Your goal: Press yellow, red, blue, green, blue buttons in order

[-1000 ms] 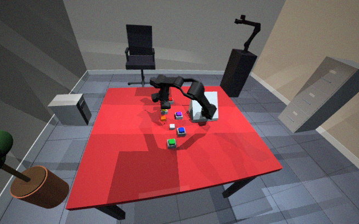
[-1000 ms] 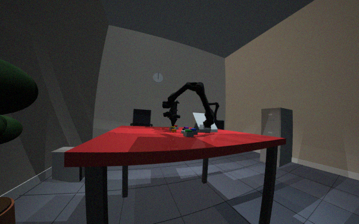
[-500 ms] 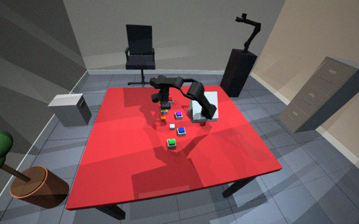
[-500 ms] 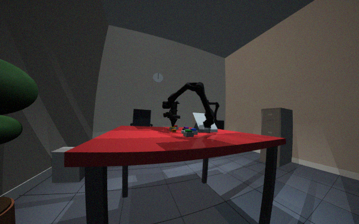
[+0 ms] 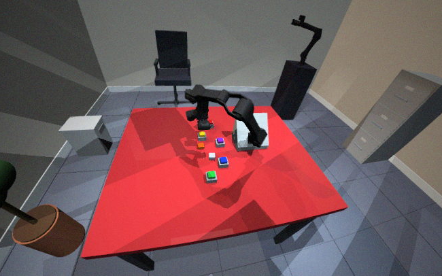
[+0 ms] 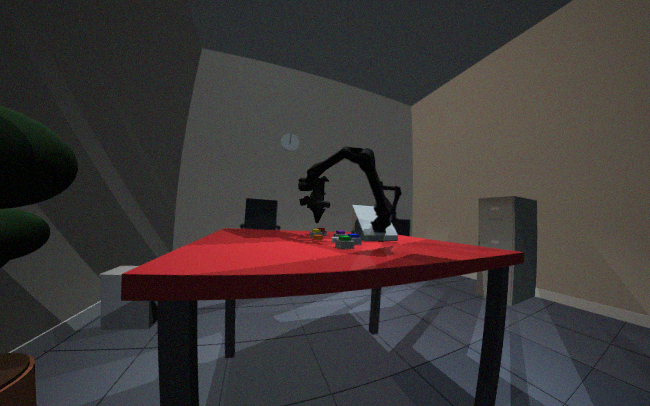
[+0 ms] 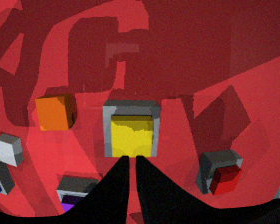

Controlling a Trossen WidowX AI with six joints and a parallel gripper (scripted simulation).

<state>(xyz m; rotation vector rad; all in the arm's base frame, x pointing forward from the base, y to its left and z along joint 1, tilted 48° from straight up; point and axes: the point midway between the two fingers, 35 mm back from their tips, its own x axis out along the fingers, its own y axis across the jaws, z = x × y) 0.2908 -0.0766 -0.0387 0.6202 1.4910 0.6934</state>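
My gripper tip is now 4 cm above the yellow button. Round my gripper tip: orange block: 1 cm ahead, 7 cm to the left, 6 cm below; then purple button: 10 cm behind, 6 cm to the left, 4 cm below; then red button: 6 cm behind, 12 cm to the right, 4 cm below.
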